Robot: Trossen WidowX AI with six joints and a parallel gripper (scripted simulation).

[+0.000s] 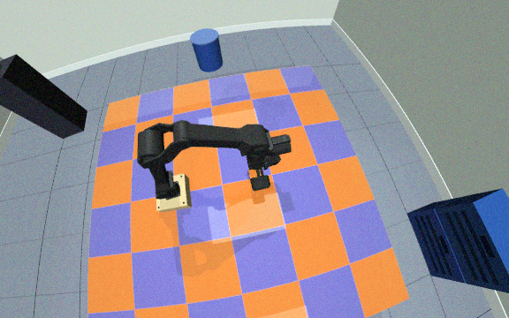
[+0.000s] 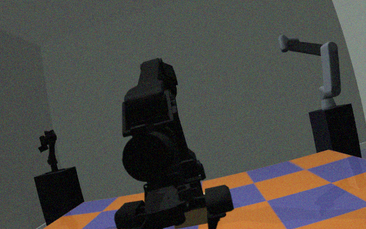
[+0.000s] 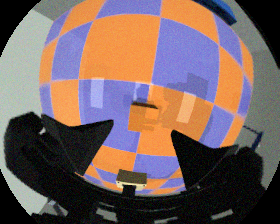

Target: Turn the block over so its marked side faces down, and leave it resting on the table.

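My gripper tip is now 5 cm above the orange-brown block and 1 cm past it.
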